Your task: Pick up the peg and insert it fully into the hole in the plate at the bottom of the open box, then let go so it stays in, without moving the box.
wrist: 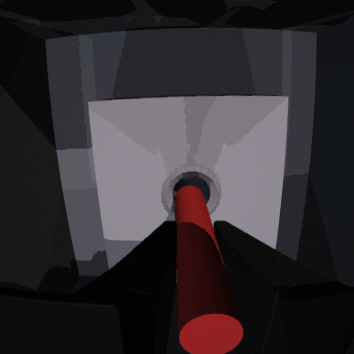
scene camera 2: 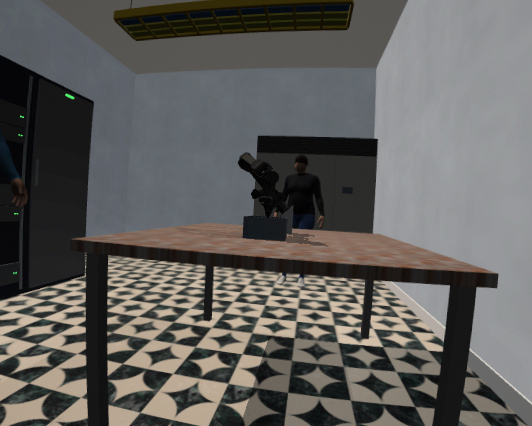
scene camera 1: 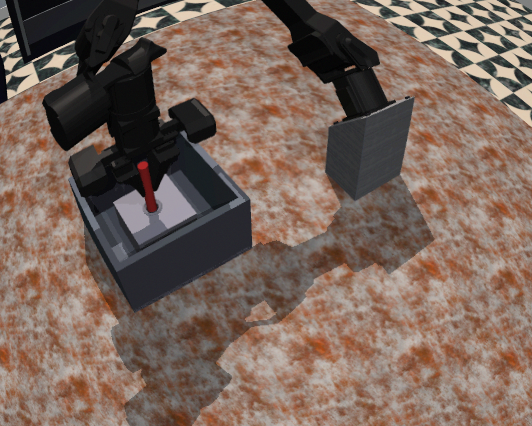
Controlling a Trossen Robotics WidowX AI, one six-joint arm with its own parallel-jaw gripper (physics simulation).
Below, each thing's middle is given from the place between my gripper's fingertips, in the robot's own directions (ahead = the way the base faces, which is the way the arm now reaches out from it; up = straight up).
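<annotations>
Dark grey box (scene camera 1: pixel 223 231): my hand 40 mm above it.
</annotations>
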